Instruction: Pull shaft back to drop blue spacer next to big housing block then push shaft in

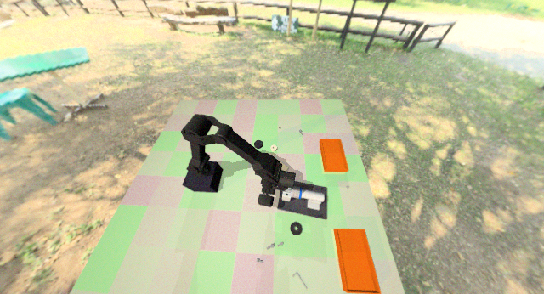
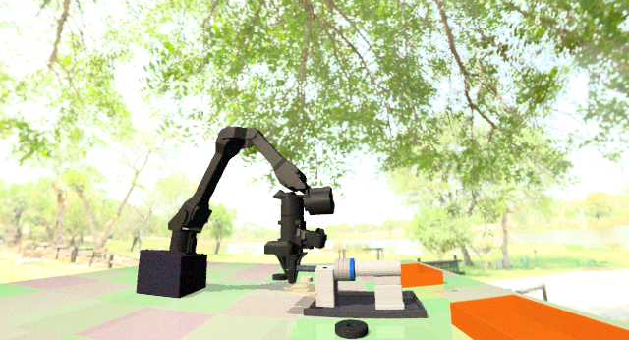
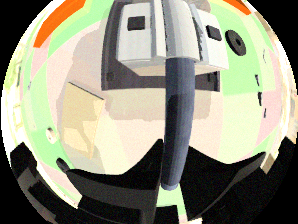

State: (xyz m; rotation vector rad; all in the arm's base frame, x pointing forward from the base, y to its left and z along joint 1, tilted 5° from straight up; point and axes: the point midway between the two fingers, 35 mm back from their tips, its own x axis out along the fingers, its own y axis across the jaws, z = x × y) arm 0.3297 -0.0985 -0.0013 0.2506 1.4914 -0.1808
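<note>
Right now my gripper tip is 60 mm short of the shaft, 30 mm below it and 20 mm to the left of it. Also, from my gripper tip: pale ring 260 mm to the left, 40 mm below, 30 mm ahead; then blue spacer 130 mm ahead, 40 mm to the right, 30 mm above.
</note>
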